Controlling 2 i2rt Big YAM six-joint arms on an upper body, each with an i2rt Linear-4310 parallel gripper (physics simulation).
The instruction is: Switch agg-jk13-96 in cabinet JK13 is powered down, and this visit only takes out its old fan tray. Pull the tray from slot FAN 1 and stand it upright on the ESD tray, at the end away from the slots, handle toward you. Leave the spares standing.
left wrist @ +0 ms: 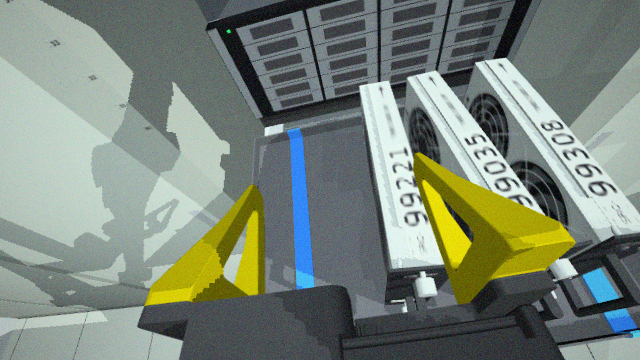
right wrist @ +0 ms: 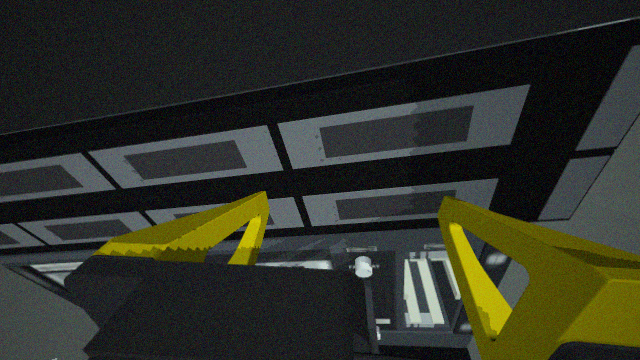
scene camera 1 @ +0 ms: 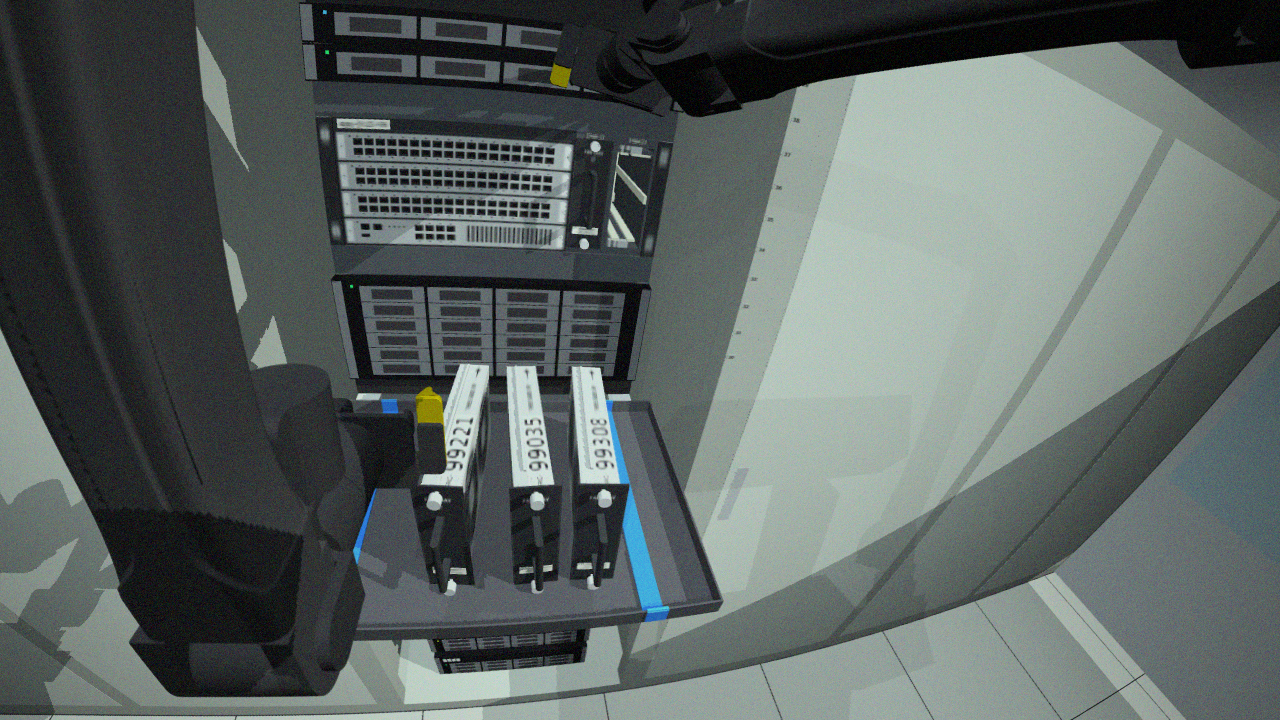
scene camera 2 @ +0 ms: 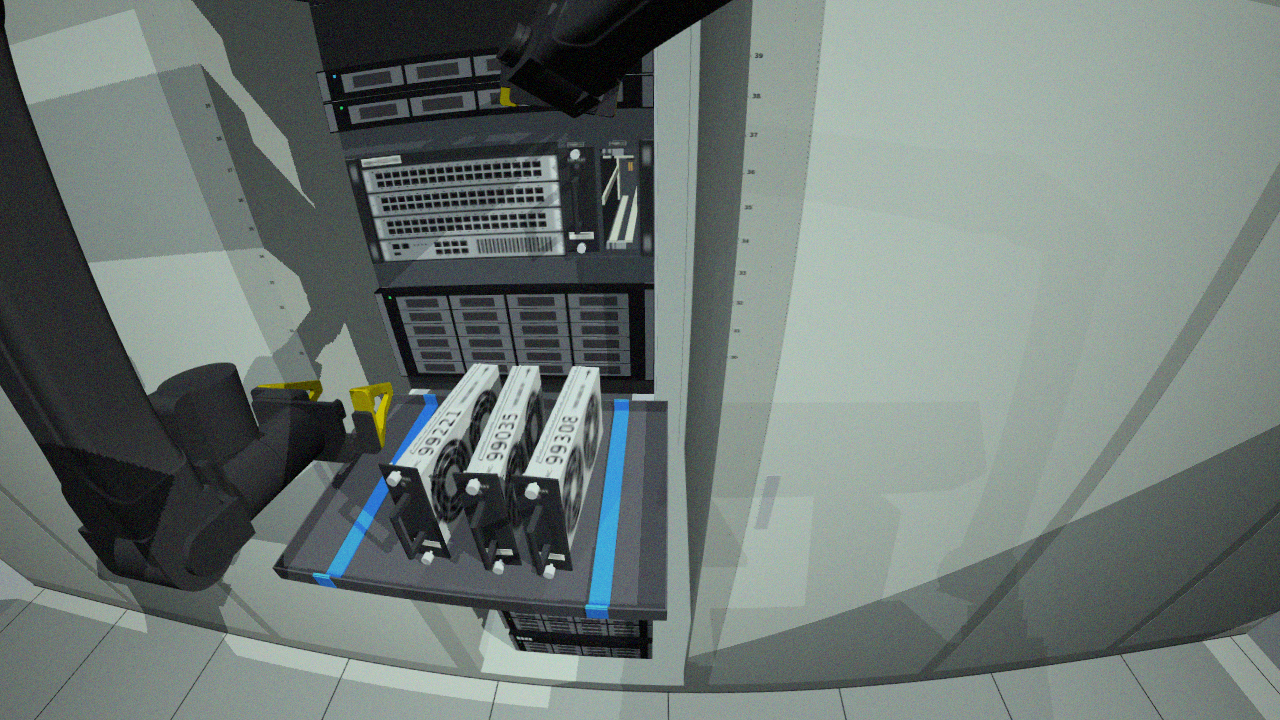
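The old fan tray (scene camera 1: 588,192) (scene camera 2: 577,192) (right wrist: 386,295), black-faced with white thumbscrews, sits in the switch beside an open slot (scene camera 1: 630,201) (scene camera 2: 619,205); slot labels are too small to read. Spares 99221 (scene camera 1: 460,438) (scene camera 2: 443,429) (left wrist: 395,175), 99035 (scene camera 1: 529,420) (scene camera 2: 505,420) (left wrist: 460,125) and 99308 (scene camera 1: 591,429) (scene camera 2: 566,420) (left wrist: 550,125) stand upright on the ESD tray (scene camera 1: 684,555) (scene camera 2: 646,537) (left wrist: 335,200). My left gripper (scene camera 2: 335,398) (left wrist: 333,176) is open, above the tray's left part; one finger overlaps 99221 in its wrist view. My right gripper (right wrist: 351,202) is open and empty, above the switch, before the upper servers.
Upper server units (scene camera 1: 460,31) (scene camera 2: 438,69) (right wrist: 400,130) are above the switch line cards (scene camera 1: 454,179) (scene camera 2: 463,201). A drive shelf (scene camera 1: 492,326) (scene camera 2: 523,331) (left wrist: 345,45) is behind and above the ESD tray. Cabinet side walls flank both sides. Blue strips (scene camera 1: 637,537) (scene camera 2: 608,510) (left wrist: 301,200) cross the tray.
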